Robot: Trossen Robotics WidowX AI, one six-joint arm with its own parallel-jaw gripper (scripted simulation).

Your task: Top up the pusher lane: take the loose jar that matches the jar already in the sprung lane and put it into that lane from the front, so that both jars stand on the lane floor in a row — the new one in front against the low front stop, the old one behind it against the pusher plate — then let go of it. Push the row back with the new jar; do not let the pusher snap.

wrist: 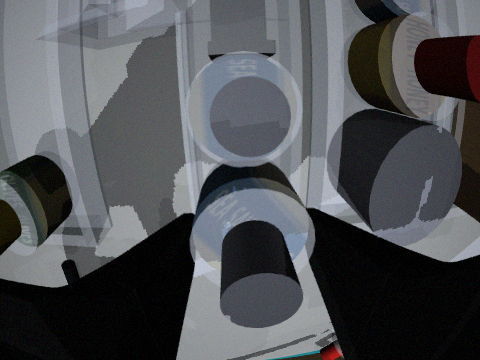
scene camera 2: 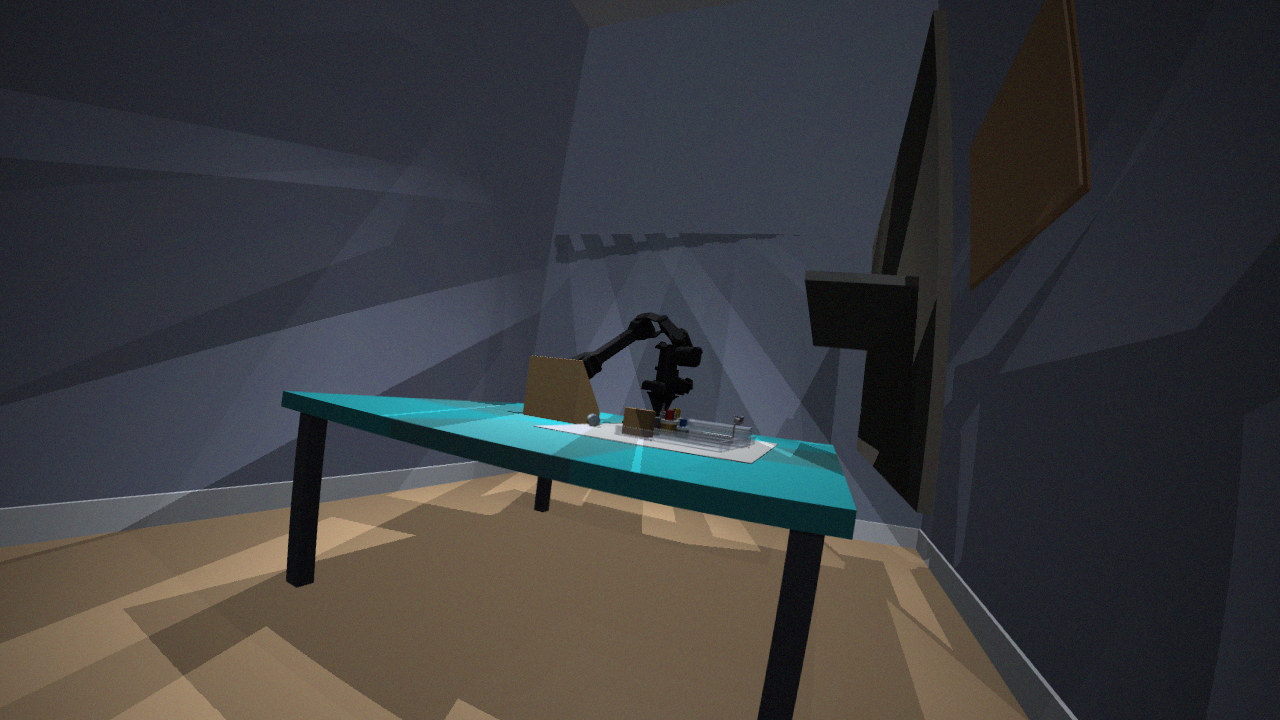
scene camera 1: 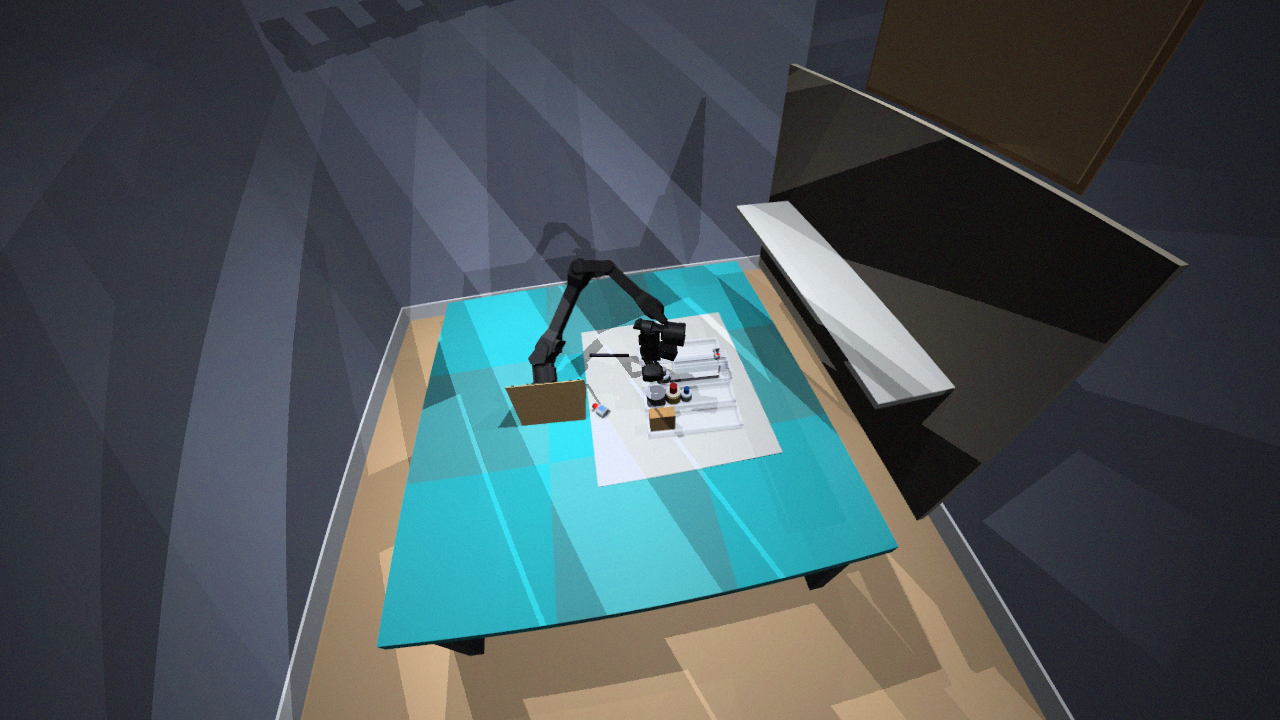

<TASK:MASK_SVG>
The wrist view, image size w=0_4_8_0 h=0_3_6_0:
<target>my gripper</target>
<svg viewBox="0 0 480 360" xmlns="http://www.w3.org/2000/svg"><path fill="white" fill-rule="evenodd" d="M195 215L183 213L152 236L125 251L123 255L64 287L39 287L20 281L0 279L0 360L176 360L185 309L195 275L195 263L189 244ZM305 208L313 221L316 239L315 249L308 263L311 265L313 276L316 277L328 316L331 317L333 331L336 332L344 360L480 360L480 255L455 263L444 263L423 253L409 251L408 248L400 247L359 227L353 227L352 224L345 223L333 215L329 216L317 208Z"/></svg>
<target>grey can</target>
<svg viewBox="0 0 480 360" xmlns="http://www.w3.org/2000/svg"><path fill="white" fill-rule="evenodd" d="M363 109L363 111L356 112L355 115L349 116L347 120L344 120L343 129L341 129L343 131L343 139L341 139L337 193L343 196L349 207L352 207L356 215L360 216L364 224L367 223L369 229L372 229L372 232L377 237L383 237L383 239L400 245L400 247L415 244L416 241L424 239L429 233L435 231L437 225L444 220L444 217L448 215L449 209L452 208L452 204L455 203L461 183L461 172L463 172L463 160L461 160L459 145L457 145L455 136L452 136L448 129L439 127L439 125L424 123L424 121L411 119L409 116L397 115L397 113L385 112L384 109Z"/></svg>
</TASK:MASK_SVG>
